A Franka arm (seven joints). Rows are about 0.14 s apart.
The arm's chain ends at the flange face. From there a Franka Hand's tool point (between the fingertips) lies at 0.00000 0.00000 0.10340 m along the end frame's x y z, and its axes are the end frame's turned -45 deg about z.
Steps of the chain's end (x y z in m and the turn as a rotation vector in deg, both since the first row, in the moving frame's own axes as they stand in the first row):
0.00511 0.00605 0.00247 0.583 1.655 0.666
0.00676 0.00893 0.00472 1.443 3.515 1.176
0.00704 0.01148 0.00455 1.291 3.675 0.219
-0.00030 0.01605 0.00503 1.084 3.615 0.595
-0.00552 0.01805 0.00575 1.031 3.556 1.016
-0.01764 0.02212 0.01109 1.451 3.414 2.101
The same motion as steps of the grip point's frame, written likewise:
0.00218 0.00928 0.00242 -0.758 1.583 0.666
0.00476 0.01380 0.00449 -1.465 3.506 1.176
0.00319 0.01615 0.00431 -1.686 3.511 0.219
-0.00559 0.01440 0.00481 -1.790 3.323 0.595
-0.01085 0.01213 0.00553 -1.785 3.243 1.016
-0.02196 0.00578 0.01087 -1.388 3.440 2.101

